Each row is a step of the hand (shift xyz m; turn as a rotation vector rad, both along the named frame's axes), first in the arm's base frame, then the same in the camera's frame.
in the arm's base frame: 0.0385 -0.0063 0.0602 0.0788 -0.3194 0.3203
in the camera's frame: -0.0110 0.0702 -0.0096 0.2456 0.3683 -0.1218
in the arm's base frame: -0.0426 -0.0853 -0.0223 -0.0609 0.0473 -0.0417
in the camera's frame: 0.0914 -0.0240 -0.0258 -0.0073 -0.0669 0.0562
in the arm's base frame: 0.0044 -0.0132 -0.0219 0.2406 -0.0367 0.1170
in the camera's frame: 0.0059 -0.0168 -0.0189 -0.0976 0.1992 -0.1540
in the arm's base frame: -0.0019 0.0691 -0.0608 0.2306 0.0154 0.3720
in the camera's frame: -0.0610 -0.0664 0.0184 -0.1078 0.4239 -0.0226
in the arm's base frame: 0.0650 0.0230 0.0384 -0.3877 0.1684 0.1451
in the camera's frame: -0.0523 0.0555 -0.0203 0.1031 -0.0281 0.4339
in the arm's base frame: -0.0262 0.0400 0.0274 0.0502 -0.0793 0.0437
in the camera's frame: -0.0144 0.0104 0.0522 0.0396 0.0693 -0.0659
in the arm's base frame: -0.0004 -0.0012 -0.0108 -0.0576 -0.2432 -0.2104
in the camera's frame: 0.0001 -0.0099 -0.0044 0.2085 -0.1811 -0.1745
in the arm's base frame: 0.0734 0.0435 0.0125 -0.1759 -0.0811 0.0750
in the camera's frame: -0.0764 0.0318 -0.0243 0.1751 0.0176 0.1103
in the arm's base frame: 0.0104 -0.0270 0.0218 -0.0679 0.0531 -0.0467
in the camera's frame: 0.0181 0.0276 -0.0150 -0.0084 -0.0748 0.0628
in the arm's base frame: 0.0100 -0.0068 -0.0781 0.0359 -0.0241 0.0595
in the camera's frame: -0.0083 -0.0676 -0.0401 0.0048 0.0711 -0.0181
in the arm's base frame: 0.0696 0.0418 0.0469 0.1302 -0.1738 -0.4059
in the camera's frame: -0.0693 0.0624 -0.0098 0.0236 -0.3041 -0.3448
